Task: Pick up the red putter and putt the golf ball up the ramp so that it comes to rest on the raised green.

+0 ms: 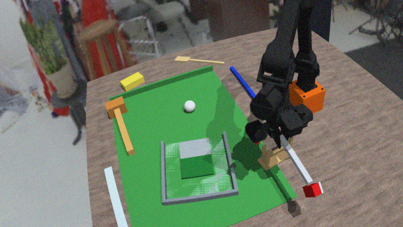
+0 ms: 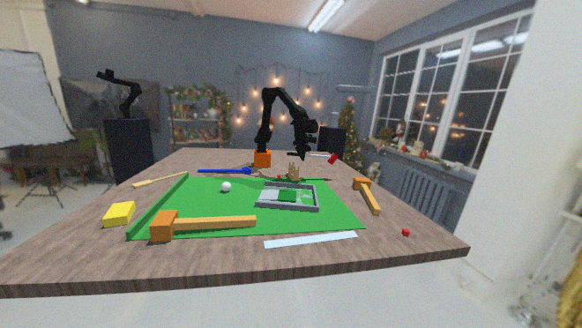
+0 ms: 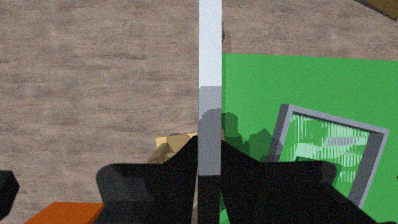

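Now: gripper tip 6 cm to the right of the red putter and 2 cm below it. Also, from my gripper tip: white golf ball (40 cm to the right, 14 cm ahead, 8 cm below); wooden stand (7 cm below, 4 cm to the right, 2 cm behind); green mat (26 cm to the right, 22 cm ahead, 10 cm below).
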